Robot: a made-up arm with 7 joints.
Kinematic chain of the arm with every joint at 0, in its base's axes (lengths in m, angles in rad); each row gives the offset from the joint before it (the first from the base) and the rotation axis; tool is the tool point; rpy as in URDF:
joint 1: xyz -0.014 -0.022 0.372 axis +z
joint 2: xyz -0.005 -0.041 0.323 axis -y
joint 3: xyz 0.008 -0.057 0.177 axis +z
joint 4: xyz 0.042 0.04 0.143 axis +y
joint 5: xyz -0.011 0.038 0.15 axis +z
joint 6: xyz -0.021 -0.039 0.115 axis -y
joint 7: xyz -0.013 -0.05 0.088 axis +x
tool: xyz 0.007 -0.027 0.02 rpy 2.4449 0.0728 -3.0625
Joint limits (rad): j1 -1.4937..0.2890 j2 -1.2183..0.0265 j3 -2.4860..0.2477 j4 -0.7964..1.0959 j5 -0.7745..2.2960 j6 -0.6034..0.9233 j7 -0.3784..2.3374
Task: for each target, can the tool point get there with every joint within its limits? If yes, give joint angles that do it. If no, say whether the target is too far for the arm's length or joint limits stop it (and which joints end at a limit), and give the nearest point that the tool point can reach.
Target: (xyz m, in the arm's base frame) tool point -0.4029 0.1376 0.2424
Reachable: no: joint limits stop it (at a limit: joint 1, joint 2, joint 4, joint 6) | nearest point -0.3270 -0.4684 0.5061 | short by 0.665 m
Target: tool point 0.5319 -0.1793 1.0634
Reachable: yes | joints -0.0452 -0.6451 -0.5656 0.1350 2.0414 0.3410 1.2361
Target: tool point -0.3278 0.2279 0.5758
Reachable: no: joint limits stop it (at a limit: joint 1, joint 2, joint 3, joint 4, joint 6) | nearest point -0.4101 0.2313 1.0245 | short by 0.456 m
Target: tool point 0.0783 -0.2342 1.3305
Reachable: yes | joints -0.1290 -0.2080 -1.7912 -0.0316 0.9113 -0.3041 1.5526
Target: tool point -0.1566 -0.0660 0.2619
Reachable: no: joint limits stop it (at a limit: joint 1, joint 2, joint 4, joint 6) | nearest point -0.1230 -0.4811 0.4290 | short by 0.449 m
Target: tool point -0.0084 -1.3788 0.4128
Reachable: no: too far | nearest point -0.0110 -0.7421 0.6290 | short by 0.672 m
